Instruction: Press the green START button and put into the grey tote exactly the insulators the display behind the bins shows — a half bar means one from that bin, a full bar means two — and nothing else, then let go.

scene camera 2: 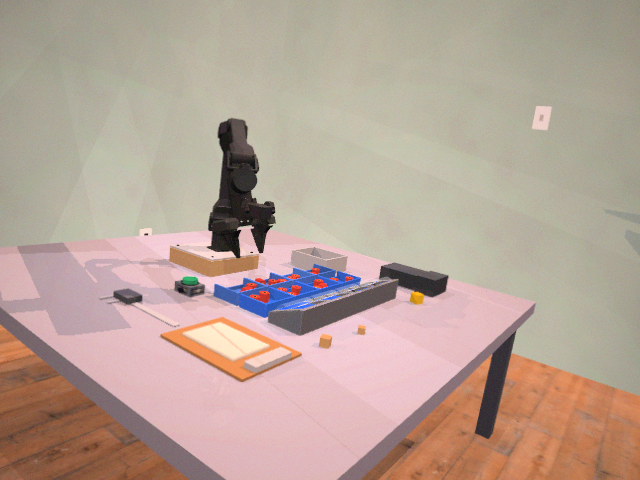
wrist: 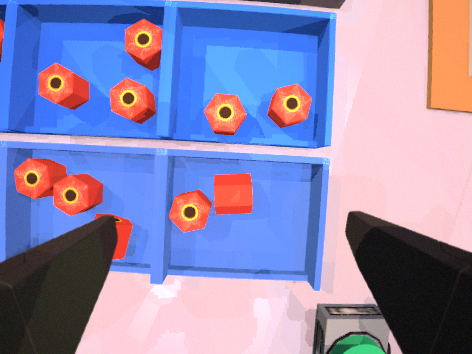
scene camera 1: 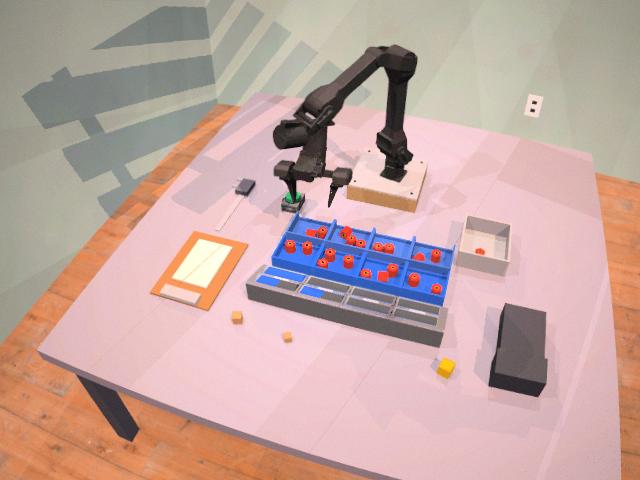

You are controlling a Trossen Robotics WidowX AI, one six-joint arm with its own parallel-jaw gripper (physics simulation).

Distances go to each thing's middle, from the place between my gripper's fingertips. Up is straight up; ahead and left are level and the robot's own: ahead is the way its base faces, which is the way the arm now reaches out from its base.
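Counting from my hand, I find the grey tote [scene camera 1: 494,237] 420 mm to the left of it, 170 mm behind it and 90 mm below it. The dark box [scene camera 1: 519,365], as I see it, is 590 mm to the left of my hand and 110 mm ahead of it, and it too is 90 mm below my hand.
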